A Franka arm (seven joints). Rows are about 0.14 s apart.
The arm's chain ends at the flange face. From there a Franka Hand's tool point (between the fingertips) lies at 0.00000 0.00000 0.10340 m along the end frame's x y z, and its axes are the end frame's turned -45 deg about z.
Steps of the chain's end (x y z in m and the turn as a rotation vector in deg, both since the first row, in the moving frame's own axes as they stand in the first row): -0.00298, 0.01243, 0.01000, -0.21, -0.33, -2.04; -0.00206, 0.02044, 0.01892, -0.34, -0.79, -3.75; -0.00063, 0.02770, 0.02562, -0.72, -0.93, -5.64
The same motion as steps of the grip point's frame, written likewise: -0.01159, 0.00654, 0.01000, 0.08, -0.38, -2.04; -0.01737, 0.01247, 0.01891, 0.32, -0.80, -3.75; -0.02215, 0.01898, 0.02560, 0.15, -1.17, -5.64
